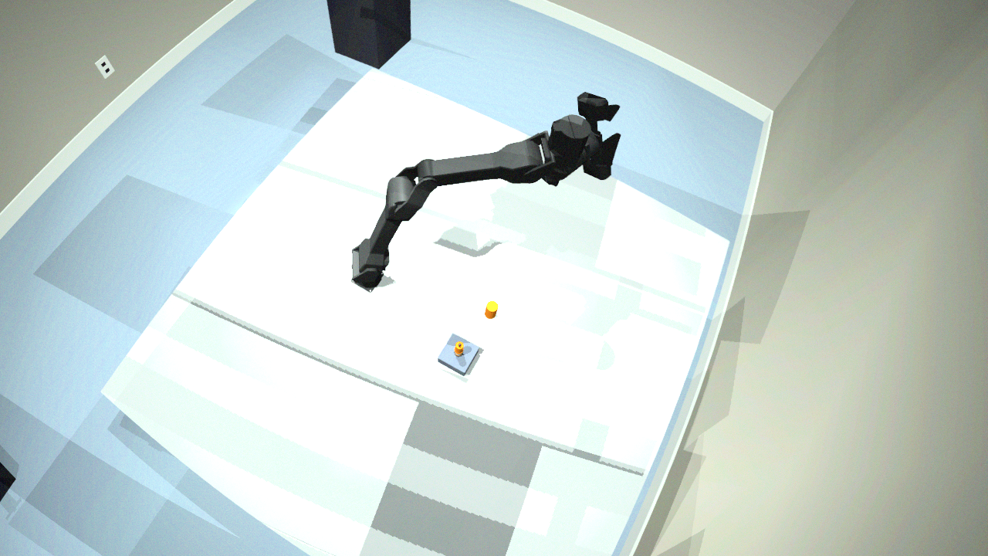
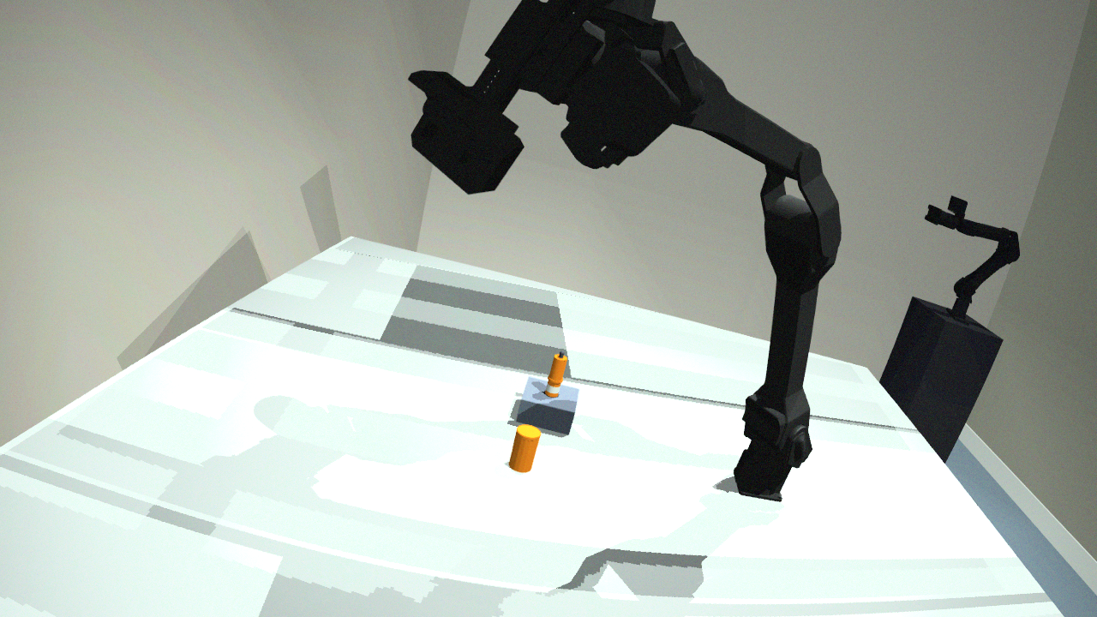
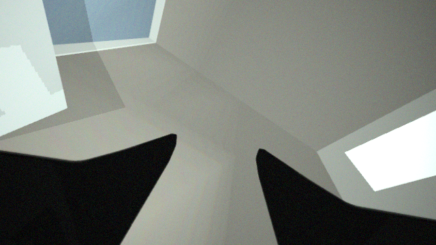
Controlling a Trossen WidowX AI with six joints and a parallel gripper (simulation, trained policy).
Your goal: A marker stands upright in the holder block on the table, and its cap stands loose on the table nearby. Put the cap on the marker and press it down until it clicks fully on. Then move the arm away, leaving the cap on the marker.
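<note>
Now: the orange cap 42 cm below my gripper tip, 34 cm to the right of it and 7 cm behind it. From my gripper tip the other things lie so: dark grey holder block: 48 cm to the right, 43 cm below, 9 cm behind; orange marker: 48 cm to the right, 37 cm below, 9 cm behind.
</note>
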